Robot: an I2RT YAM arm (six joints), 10 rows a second.
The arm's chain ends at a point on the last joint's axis. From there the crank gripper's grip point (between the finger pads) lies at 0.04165 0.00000 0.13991 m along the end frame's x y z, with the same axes.
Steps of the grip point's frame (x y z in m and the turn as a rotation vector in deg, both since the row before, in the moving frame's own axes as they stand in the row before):
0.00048, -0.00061, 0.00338, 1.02, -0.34, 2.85
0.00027, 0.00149, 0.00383, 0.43, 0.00, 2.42
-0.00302, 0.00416, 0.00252, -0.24, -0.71, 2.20
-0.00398, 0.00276, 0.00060, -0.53, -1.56, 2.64
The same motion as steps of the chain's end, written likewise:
0.00130, -0.00017, 0.00314, 1.02, -0.34, 2.85
0.00028, 0.00078, 0.00383, 0.43, 0.00, 2.42
-0.00124, 0.00201, 0.00202, -0.24, -0.71, 2.20
-0.00008, -0.00037, -0.00047, -0.53, -1.56, 2.64

